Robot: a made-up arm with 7 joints.
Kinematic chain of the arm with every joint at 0, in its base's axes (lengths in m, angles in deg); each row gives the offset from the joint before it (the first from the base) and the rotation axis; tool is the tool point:
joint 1: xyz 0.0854 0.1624 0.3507 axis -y
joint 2: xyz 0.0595 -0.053 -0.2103 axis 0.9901 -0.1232 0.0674
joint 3: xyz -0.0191 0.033 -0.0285 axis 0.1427 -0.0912 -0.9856
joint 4: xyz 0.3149 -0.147 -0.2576 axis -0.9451 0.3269 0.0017
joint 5: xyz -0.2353 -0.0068 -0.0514 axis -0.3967 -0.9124 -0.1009
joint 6: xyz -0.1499 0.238 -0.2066 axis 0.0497 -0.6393 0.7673
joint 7: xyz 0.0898 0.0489 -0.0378 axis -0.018 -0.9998 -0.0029
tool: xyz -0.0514 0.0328 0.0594
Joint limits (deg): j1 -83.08..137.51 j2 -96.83..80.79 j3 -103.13..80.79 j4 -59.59..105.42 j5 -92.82..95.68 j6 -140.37..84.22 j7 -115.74..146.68
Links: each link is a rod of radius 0.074 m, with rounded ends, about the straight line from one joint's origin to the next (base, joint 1, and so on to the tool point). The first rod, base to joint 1, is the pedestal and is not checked.
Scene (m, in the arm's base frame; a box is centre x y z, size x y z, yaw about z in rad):
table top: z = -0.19
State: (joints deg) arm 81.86 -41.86 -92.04 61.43 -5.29 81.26 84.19
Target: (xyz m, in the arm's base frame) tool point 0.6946 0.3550 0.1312
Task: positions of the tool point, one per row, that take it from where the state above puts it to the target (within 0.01 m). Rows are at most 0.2 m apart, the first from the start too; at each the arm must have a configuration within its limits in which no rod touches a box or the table.
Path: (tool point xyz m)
1: 0.6026 -0.4238 0.3607
2: 0.7066 -0.3227 0.2742
3: 0.7862 -0.1734 0.2066
4: 0.8178 0.0074 0.1616
5: 0.7873 0.1934 0.1380
6: 0.6946 0.3550 0.1312

